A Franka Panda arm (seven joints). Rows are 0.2 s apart.
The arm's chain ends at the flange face. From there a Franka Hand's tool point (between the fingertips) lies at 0.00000 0.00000 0.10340 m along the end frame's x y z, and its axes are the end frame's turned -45 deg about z.
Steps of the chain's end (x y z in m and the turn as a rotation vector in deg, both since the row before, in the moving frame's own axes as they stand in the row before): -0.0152, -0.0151, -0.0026, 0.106, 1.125, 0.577; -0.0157, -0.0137, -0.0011, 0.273, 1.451, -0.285; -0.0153, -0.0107, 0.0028, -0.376, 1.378, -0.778; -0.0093, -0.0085, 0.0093, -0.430, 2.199, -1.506; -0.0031, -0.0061, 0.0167, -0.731, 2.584, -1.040; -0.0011, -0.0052, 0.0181, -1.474, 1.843, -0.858
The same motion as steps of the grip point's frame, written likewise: 0.0015, -0.0201, -0.0026, -0.721, 0.870, 0.577; 0.0008, -0.0193, -0.0011, -0.833, 1.219, -0.285; -0.0020, -0.0162, 0.0028, -1.240, 0.709, -0.778; 0.0017, -0.0093, 0.0092, -1.859, 1.251, -1.506; 0.0045, -0.0023, 0.0166, -2.344, 1.310, -1.040; 0.0034, -0.0002, 0.0180, -2.345, 0.261, -0.858
